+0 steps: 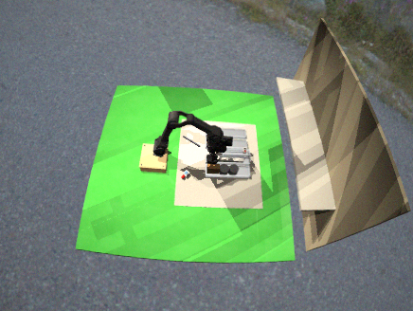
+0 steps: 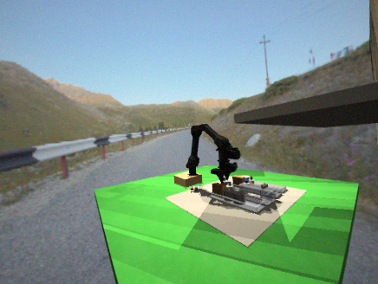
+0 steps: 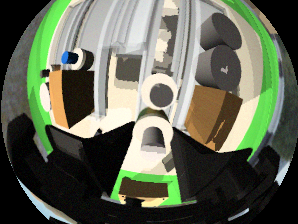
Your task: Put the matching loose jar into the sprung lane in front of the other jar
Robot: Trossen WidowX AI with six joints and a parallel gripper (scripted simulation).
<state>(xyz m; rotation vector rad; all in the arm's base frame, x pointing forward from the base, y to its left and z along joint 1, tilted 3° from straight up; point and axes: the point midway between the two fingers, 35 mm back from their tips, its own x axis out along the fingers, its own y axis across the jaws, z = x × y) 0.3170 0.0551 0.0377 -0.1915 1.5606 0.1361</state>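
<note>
The grey lane rack is 140 mm ahead of my gripper tip, 50 mm to the left of it and 40 mm below it. The rest, counted from my gripper tip: thin black rod 150 mm behind, 110 mm to the left, 50 mm below; tan wall panel 610 mm ahead, 110 mm to the left, 340 mm above.
</note>
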